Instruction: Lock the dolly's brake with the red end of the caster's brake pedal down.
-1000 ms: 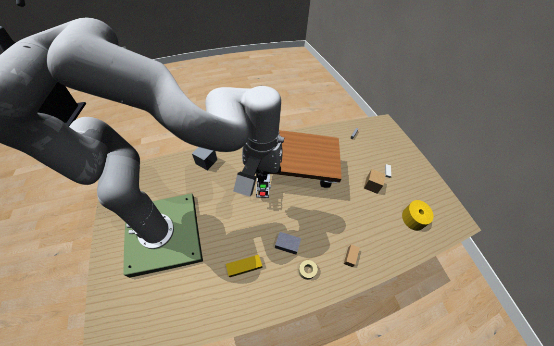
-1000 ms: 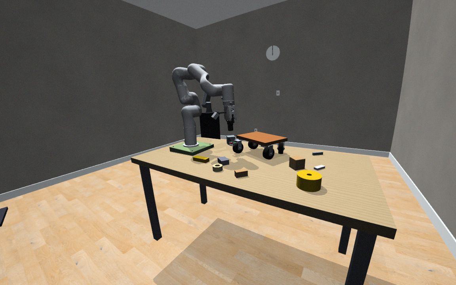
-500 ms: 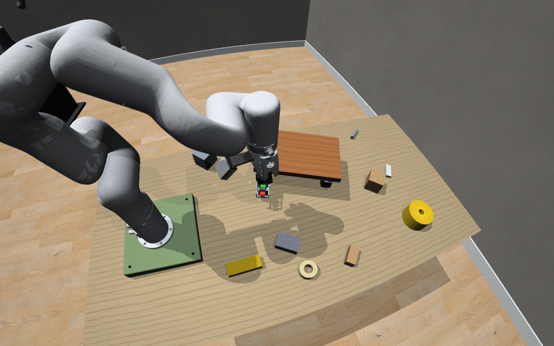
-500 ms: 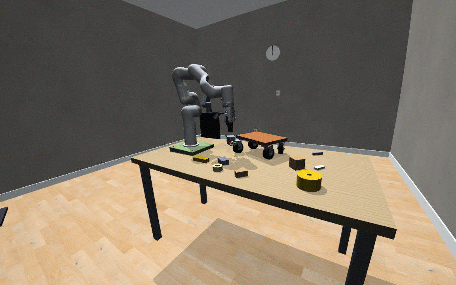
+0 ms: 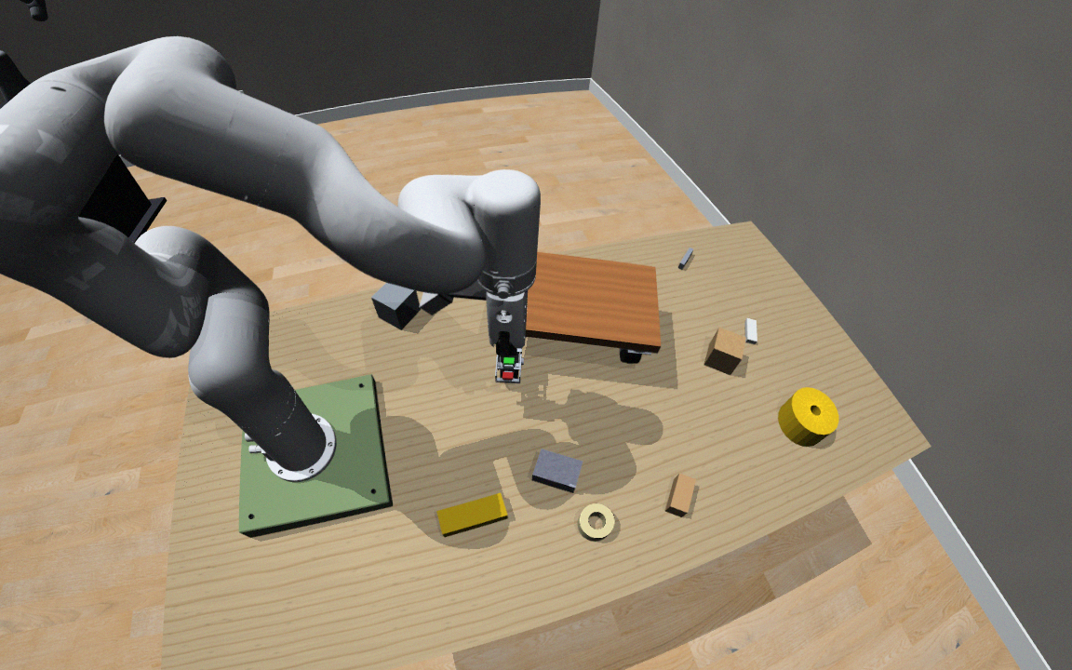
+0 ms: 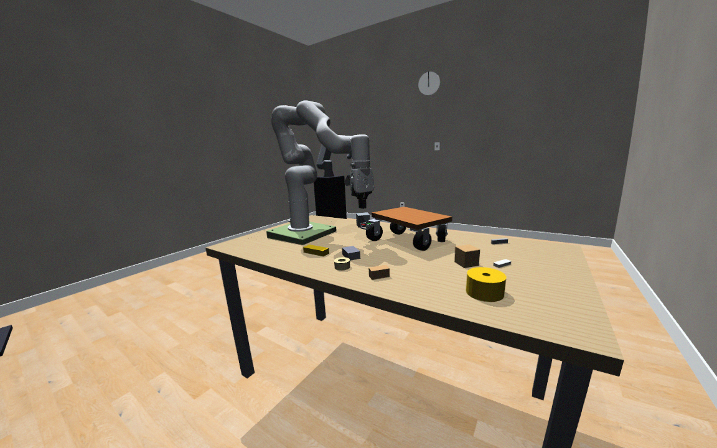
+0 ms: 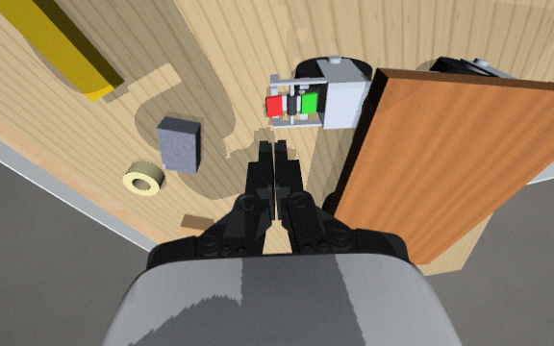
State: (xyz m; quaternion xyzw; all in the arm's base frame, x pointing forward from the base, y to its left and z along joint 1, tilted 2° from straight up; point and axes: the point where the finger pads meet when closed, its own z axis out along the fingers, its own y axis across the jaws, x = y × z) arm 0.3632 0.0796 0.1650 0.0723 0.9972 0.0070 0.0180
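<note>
Right now my hand is 2 cm to the right of the brake pedal and 10 cm above it. From my hand the other things lie so: grey cube: 22 cm behind, 23 cm to the left, 15 cm below; yellow bar: 8 cm behind, 21 cm to the right, 17 cm below; grey block: 7 cm ahead, 15 cm to the right, 17 cm below.
</note>
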